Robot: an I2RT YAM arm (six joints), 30 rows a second.
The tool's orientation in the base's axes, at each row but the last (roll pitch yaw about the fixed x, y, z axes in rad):
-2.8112 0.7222 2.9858
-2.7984 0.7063 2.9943
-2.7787 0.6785 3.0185
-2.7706 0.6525 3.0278
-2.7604 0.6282 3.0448
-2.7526 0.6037 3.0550
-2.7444 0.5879 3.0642
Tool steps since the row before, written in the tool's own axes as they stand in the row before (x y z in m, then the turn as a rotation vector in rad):
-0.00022 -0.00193 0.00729 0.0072 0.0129 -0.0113
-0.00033 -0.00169 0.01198 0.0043 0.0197 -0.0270
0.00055 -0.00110 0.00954 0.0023 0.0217 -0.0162
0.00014 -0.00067 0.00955 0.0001 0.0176 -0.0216
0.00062 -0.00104 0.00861 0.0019 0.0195 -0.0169
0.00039 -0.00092 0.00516 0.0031 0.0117 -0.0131
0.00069 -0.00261 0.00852 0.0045 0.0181 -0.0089
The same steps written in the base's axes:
0.00361 -0.00481 -0.00456 -0.0071 0.0172 0.0001
0.00630 -0.00662 -0.00794 -0.0112 0.0296 0.0115
0.00435 -0.00499 -0.00698 -0.0032 0.0266 0.0044
0.00465 -0.00464 -0.00696 -0.0056 0.0250 0.0109
0.00355 -0.00453 -0.00652 -0.0041 0.0249 0.0057
0.00194 -0.00299 -0.00386 -0.0055 0.0163 0.0046
0.00277 -0.00593 -0.00608 -0.0028 0.0204 -0.0015

